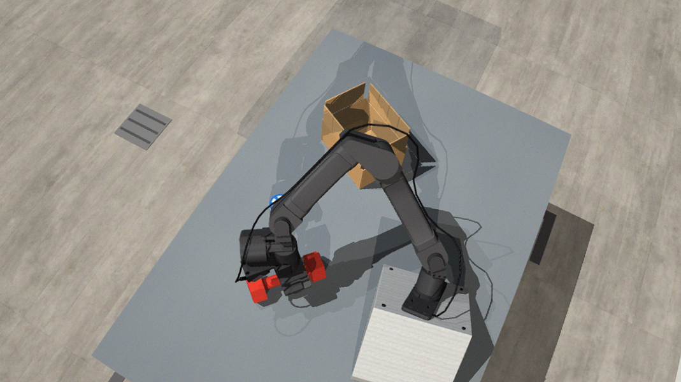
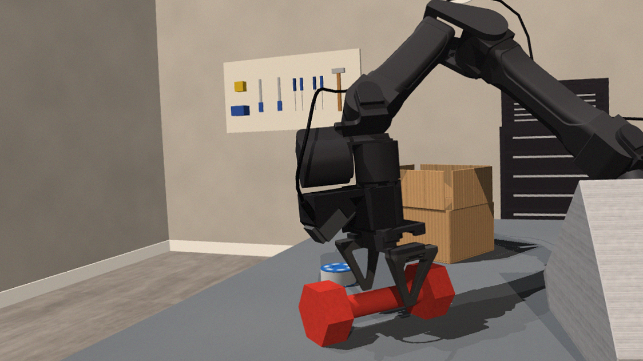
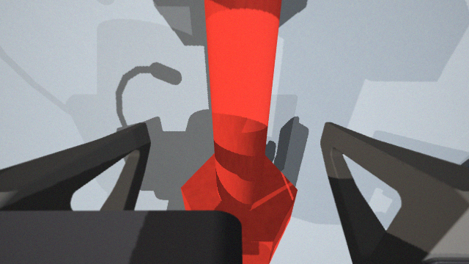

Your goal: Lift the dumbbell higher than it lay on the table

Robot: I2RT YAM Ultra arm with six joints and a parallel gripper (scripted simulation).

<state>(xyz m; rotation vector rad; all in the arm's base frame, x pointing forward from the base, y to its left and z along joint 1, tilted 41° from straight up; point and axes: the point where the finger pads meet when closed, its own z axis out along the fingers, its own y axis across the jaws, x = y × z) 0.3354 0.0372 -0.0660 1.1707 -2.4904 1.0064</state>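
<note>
Right now my hand is 10 mm short of the red dumbbell, 10 mm to the right of it and 10 mm above it.
</note>
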